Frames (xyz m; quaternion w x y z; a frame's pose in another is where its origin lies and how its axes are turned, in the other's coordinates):
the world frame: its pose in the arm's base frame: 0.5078 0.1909 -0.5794 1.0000 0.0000 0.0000 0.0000
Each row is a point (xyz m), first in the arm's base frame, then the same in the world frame.
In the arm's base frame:
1: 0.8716 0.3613 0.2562
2: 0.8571 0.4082 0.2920
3: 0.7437 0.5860 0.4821
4: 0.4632 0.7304 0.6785
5: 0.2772 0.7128 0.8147
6: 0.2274 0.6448 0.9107
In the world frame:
1: 0.3638 0.1704 0.8356
2: 0.3493 0.2173 0.8714
3: 0.2359 0.3951 1.0615
4: -0.0446 0.5395 1.2579
5: -0.2306 0.5219 1.3941
6: -0.2804 0.4539 1.4901

